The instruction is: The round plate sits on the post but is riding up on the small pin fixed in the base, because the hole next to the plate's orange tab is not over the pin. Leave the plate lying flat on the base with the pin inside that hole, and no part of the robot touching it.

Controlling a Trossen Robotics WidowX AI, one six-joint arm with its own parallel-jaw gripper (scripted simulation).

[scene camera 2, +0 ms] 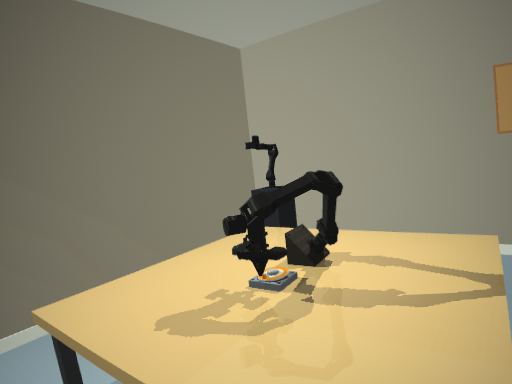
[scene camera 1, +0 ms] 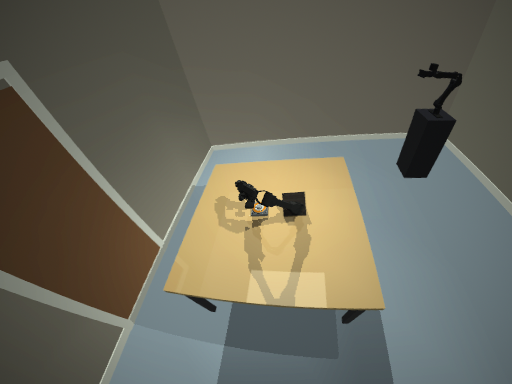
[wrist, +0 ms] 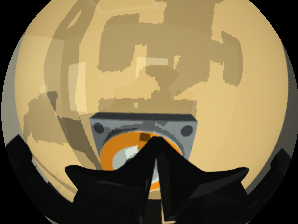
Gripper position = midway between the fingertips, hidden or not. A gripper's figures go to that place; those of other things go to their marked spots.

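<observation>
A round plate [wrist: 123,146] sits 12 cm from the lens, while the gripper [wrist: 156,140] is 10 cm from the lens.
</observation>
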